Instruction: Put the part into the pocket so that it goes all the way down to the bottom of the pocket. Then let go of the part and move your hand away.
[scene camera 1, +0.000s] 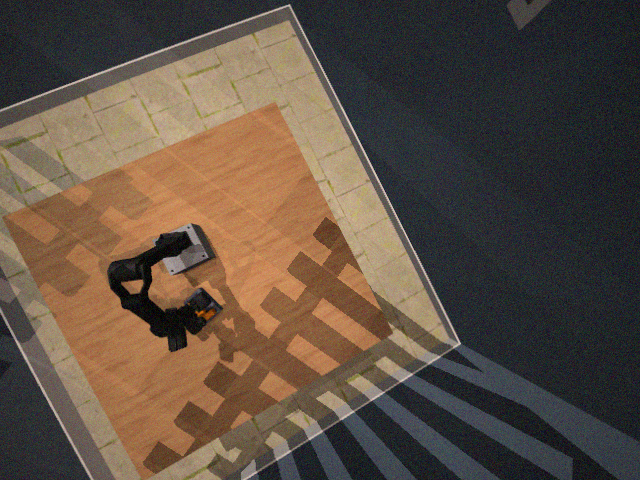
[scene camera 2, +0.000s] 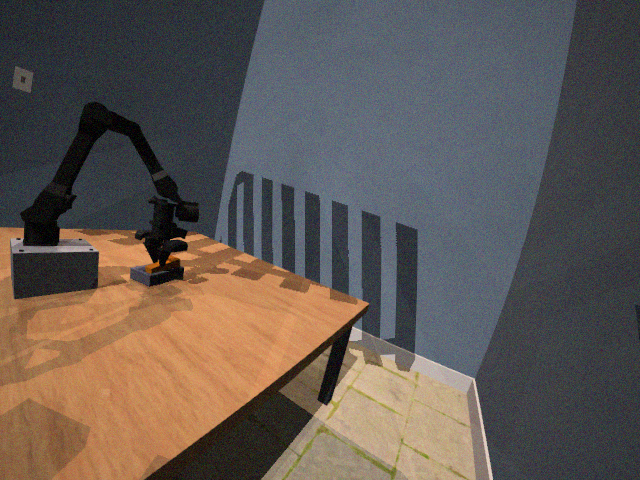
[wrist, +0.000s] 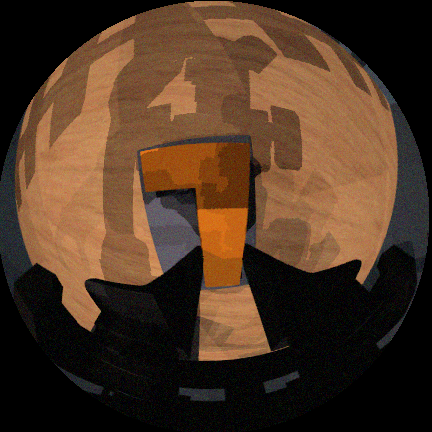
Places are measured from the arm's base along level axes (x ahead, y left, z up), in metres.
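Pixels of known places: gripper, fingertip midpoint: (scene camera 1: 196, 307) (scene camera 2: 158, 265) (wrist: 221, 249); arm's base at its link origin: (scene camera 1: 181, 241) (scene camera 2: 40, 243).
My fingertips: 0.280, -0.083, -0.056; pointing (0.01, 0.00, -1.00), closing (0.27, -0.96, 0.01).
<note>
Ahead of a thing's pixels: the offset from my fingertips to its top centre, as dx, dy, dz. Level surfaces: height alone.
The orange L-shaped part {+0.014, +0.020, +0.018} (scene camera 1: 207, 314) (scene camera 2: 170, 264) (wrist: 223, 225) lies over the blue-grey block {+0.009, +0.018, -0.013} (scene camera 2: 140, 276) (wrist: 175, 242) that has the pocket. In scene camera 2 its upper portion stands above the block's rim; how deep its lower side sits is hidden. In the wrist view its outline lines up closely with the block's top and right edges, and thin strips of block show there. My gripper (scene camera 2: 161, 262) (wrist: 221, 249) points down and is shut on the long leg of the part, near its end. The fingers hide the lower corners of the block.
The arm's grey base box (scene camera 1: 193, 253) (scene camera 2: 54, 271) stands on the wooden table {dz -0.049} (scene camera 1: 248, 191) (scene camera 2: 206, 351), a short way from the block. Dark shadows fall across the table top. The table's near edge runs diagonally in scene camera 2.
</note>
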